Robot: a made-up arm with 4 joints.
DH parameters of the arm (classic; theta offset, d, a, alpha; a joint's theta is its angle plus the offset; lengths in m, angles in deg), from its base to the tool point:
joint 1: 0 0.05 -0.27 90
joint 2: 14.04 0 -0.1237 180
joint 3: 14.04 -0.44 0.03 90
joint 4: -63.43 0 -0.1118 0
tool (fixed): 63.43 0.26 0 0
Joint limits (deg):
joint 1: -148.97..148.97
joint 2: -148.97..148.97
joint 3: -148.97..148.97
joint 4: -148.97..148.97
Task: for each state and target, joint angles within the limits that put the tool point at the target. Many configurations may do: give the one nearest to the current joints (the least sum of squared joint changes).
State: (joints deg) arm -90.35 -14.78 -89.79 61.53
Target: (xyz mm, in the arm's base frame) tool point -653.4 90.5 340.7
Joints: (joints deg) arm -45.78 -43.22 -58.63 45.25
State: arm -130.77 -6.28 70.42 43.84
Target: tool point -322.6 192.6 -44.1
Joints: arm -98.10 -9.34 106.23 6.69
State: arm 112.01 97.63 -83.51 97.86
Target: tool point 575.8 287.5 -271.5
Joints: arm 148.97 108.99 -34.92 130.78
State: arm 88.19 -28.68 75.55 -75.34
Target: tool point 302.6 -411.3 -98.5
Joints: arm 84.26 -84.29 91.99 -55.58
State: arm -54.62 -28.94 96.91 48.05
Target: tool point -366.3 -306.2 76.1
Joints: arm -35.42 -21.16 83.60 74.69
